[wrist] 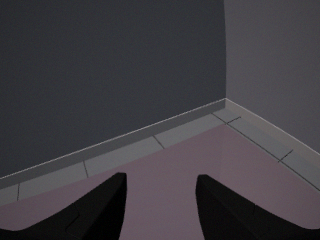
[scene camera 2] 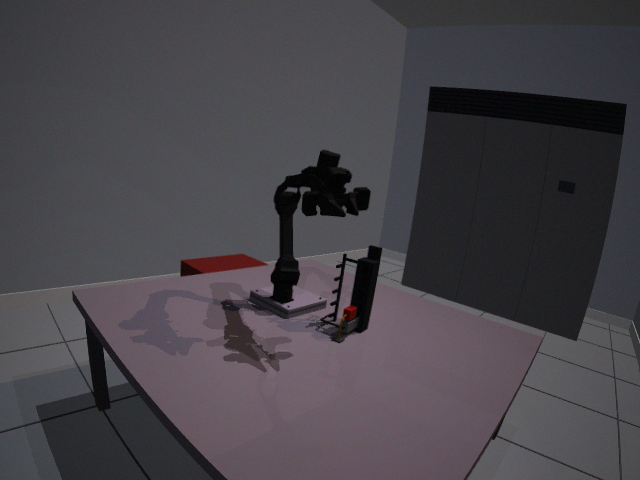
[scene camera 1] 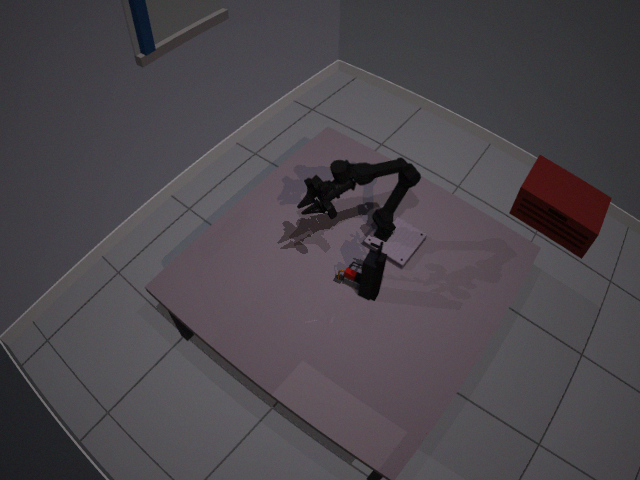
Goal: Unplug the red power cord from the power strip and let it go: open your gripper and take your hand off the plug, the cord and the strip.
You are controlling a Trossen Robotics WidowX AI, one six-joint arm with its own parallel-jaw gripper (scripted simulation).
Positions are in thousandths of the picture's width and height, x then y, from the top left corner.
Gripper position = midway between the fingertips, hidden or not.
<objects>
my gripper: wrist 505, 760; scene camera 2 549, 447; scene camera 1 468, 439
</objects>
